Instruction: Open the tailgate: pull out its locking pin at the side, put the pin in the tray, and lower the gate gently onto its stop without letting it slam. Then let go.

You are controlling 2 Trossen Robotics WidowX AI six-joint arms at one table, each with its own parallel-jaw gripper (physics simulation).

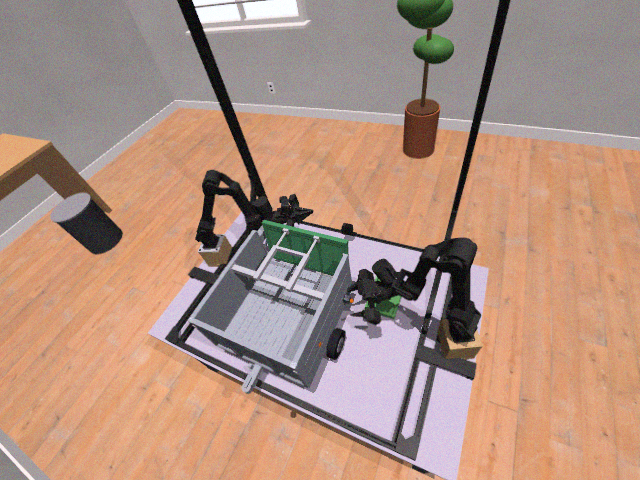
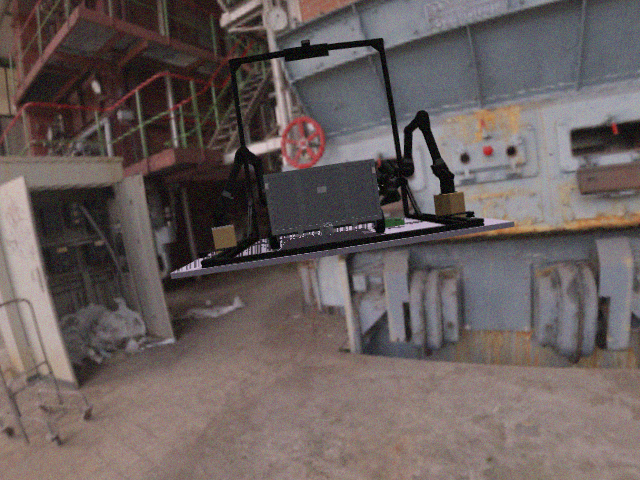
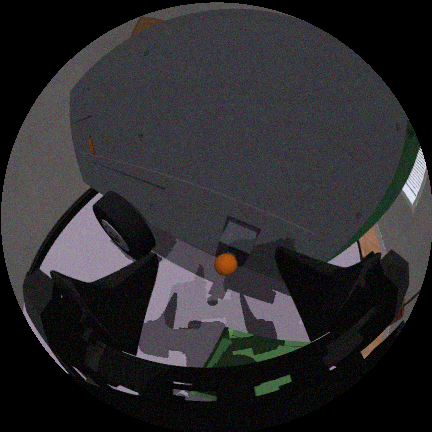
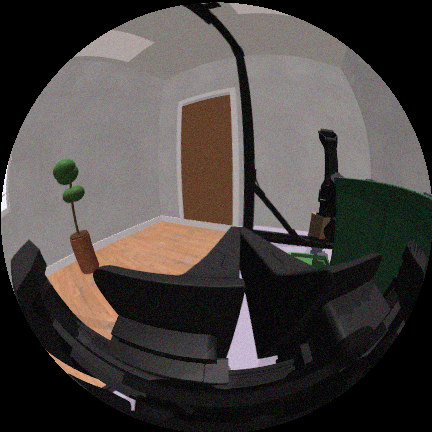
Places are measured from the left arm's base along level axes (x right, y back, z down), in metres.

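Pixels of known places: left gripper, fingertip midpoint: (image 1: pixel 349 303) (image 3: pixel 217 257); right gripper, fingertip midpoint: (image 1: pixel 313 211) (image 4: pixel 236 233); left arm's base, link origin: (image 1: pixel 461 332) (image 2: pixel 448 193) (image 4: pixel 323 214); right arm's base, link origin: (image 1: pixel 211 242) (image 2: pixel 222 226).
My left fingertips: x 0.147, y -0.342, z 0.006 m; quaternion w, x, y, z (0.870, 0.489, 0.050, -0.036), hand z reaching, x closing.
For each thing: its middle in the pictures, then the offset to it from my left fingertips.
- green tray, body centre: (image 3: pixel 262 373) (image 4: pixel 309 264) (image 1: pixel 385 296) (image 2: pixel 388 222) dx +0.066, dy +0.138, dz +0.099 m
- black wheel, body centre: (image 3: pixel 120 228) (image 1: pixel 336 343) (image 2: pixel 378 220) dx -0.120, dy -0.062, dz +0.058 m
- drawbar, body centre: (image 1: pixel 248 382) dx -0.237, dy -0.355, dz +0.025 m
The green tailgate (image 1: pixel 330 255) (image 3: pixel 411 147) (image 4: pixel 382 215) stands upright at the far end of the grey trailer (image 1: pixel 321 330) (image 2: pixel 320 198) (image 3: pixel 225 125). The locking pin's orange knob (image 1: pixel 351 300) (image 3: pixel 226 264) sticks out of a small bracket low on the trailer's side, close to the tailgate. My left gripper (image 1: pixel 353 299) (image 3: pixel 217 257) is open and empty, its fingers spread to either side of the knob; their depth relative to it is unclear. The green tray (image 1: pixel 391 308) (image 2: pixel 394 222) lies partly under the left gripper. My right gripper (image 1: pixel 311 211) (image 4: pixel 236 233) is shut and empty behind the tailgate.
A black wheel (image 1: pixel 336 344) (image 3: pixel 125 225) stands beside the trailer's side. White crossbars span the trailer's top near the tailgate. A drawbar (image 1: pixel 250 379) juts from the near end. A dark frame with tall posts (image 1: pixel 475 124) surrounds the trailer.
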